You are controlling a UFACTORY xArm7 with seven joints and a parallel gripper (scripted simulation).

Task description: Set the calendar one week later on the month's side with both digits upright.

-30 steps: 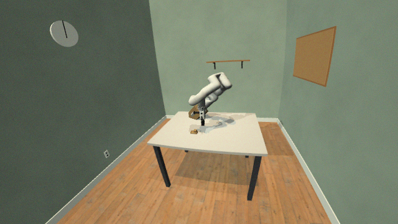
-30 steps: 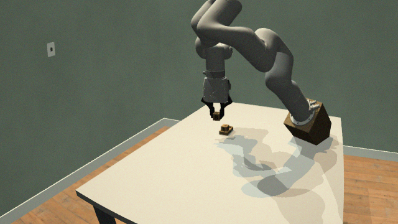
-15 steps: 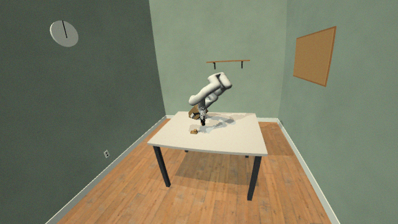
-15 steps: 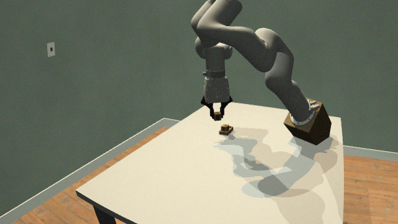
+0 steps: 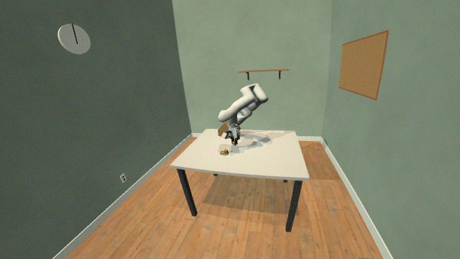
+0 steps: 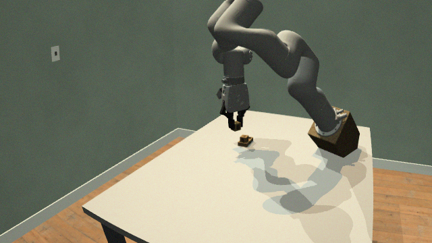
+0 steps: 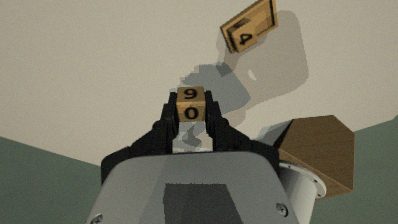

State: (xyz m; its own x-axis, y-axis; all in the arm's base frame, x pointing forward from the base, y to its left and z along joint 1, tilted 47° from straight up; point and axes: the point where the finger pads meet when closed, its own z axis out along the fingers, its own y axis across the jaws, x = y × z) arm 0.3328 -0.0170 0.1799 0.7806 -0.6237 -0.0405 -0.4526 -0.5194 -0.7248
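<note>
Now: hand 1 cm above the digit cube. From my hand the other things lie so: wooden calendar tray 11 cm to the right, 12 cm below.
</note>
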